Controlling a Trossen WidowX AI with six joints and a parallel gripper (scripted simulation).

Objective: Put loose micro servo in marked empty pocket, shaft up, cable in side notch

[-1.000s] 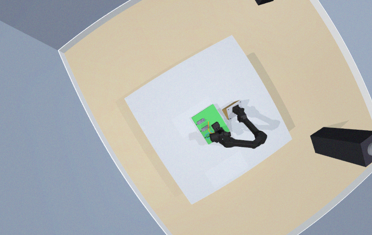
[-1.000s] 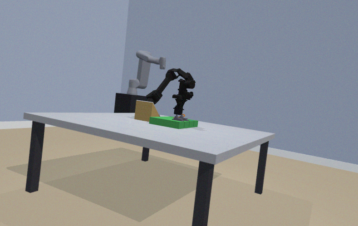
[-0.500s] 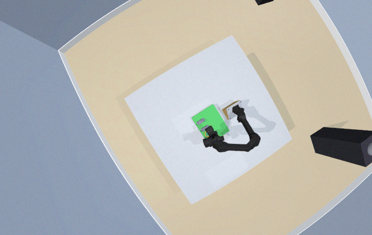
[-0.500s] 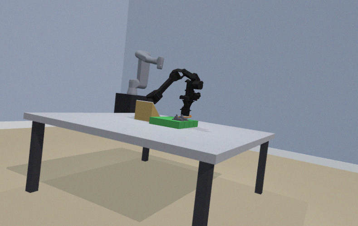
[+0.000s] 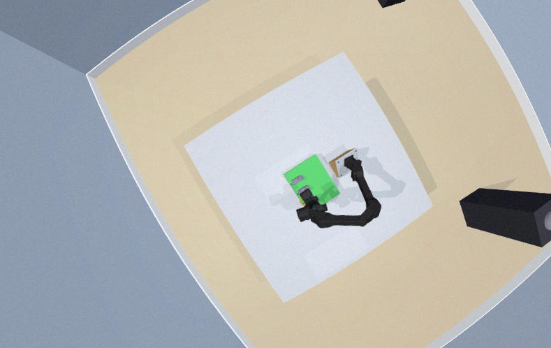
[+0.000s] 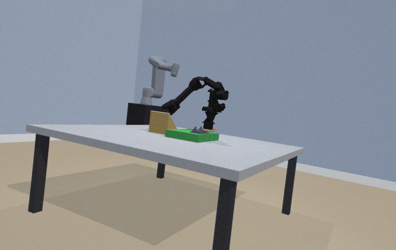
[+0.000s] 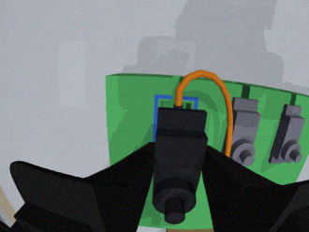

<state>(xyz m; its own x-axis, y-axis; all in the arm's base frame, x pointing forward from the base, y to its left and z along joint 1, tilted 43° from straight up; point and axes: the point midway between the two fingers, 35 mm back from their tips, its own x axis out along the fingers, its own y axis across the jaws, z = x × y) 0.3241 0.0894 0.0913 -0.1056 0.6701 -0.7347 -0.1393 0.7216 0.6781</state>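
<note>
Right now the green deck is 11 cm behind my gripper tip, 9 cm to the right of it and 9 cm below it.
</note>
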